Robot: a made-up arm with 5 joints. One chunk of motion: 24 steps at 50 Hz.
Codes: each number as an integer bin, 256 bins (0 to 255) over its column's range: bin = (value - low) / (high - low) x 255, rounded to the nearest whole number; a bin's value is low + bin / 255 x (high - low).
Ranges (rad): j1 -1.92..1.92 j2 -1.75..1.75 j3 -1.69..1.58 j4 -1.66..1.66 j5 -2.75..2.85
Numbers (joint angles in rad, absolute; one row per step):
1: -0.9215 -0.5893 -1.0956 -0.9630 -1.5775
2: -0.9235 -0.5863 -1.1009 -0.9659 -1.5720
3: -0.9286 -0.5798 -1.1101 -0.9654 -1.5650
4: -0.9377 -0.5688 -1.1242 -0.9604 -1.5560
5: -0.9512 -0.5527 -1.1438 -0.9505 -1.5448
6: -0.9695 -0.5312 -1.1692 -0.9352 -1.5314
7: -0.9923 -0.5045 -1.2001 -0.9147 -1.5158
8: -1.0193 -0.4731 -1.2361 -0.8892 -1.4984
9: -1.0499 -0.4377 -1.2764 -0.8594 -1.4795
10: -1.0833 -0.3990 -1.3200 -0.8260 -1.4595
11: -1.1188 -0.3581 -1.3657 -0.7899 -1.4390
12: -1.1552 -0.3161 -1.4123 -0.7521 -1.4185
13: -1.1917 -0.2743 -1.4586 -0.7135 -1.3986
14: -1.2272 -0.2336 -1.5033 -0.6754 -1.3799
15: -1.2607 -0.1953 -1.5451 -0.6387 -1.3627
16: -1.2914 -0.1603 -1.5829 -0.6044 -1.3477
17: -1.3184 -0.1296 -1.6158 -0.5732 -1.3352
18: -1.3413 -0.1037 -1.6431 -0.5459 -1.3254
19: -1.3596 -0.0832 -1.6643 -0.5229 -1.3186
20: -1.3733 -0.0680 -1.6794 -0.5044 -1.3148
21: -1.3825 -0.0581 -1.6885 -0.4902 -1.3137
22: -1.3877 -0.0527 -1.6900 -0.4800 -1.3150
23: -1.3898 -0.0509 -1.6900 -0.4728 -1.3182
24: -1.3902 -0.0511 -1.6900 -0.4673 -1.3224
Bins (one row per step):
1: 66 85 46 54 53
2: 66 85 46 53 54
3: 66 85 45 53 54
4: 65 86 44 54 54
5: 64 87 43 54 55
6: 63 89 41 56 55
7: 62 91 38 57 56
8: 60 93 35 59 57
9: 58 96 32 61 58
10: 56 98 29 64 59
11: 53 101 25 67 60
12: 51 104 22 70 61
13: 48 108 18 73 62
14: 46 110 15 76 62
15: 44 113 11 78 63
16: 42 116 8 81 64
17: 40 118 6 83 64
18: 38 120 4 86 65
19: 37 121 2 87 65
20: 36 123 1 89 65
21: 36 123 0 90 65
22: 35 124 0 91 65
23: 35 124 0 91 65
24: 35 124 0 92 65

